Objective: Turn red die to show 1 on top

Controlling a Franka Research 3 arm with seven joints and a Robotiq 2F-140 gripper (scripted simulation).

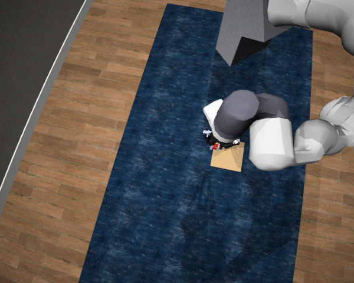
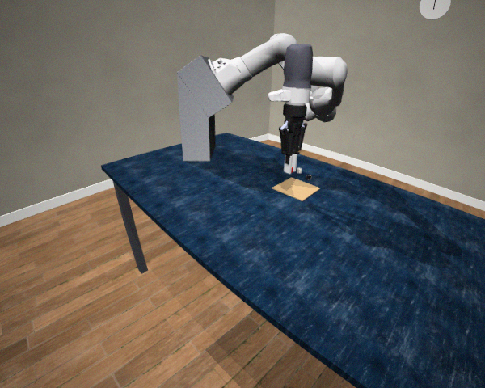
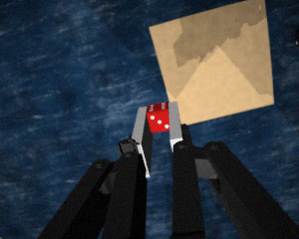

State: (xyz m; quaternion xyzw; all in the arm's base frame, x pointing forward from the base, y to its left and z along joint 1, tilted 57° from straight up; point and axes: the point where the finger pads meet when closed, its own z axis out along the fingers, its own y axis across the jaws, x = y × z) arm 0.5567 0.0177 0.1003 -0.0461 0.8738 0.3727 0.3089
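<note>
My hand is 130 mm above the tan mat, 70 mm to the right of it and 40 mm past it. From my hand the other things lie so: white die (170 mm to the left, 170 mm behind, 120 mm below); black die (170 mm to the left, 120 mm below, 100 mm behind); red die (30 mm below).
</note>
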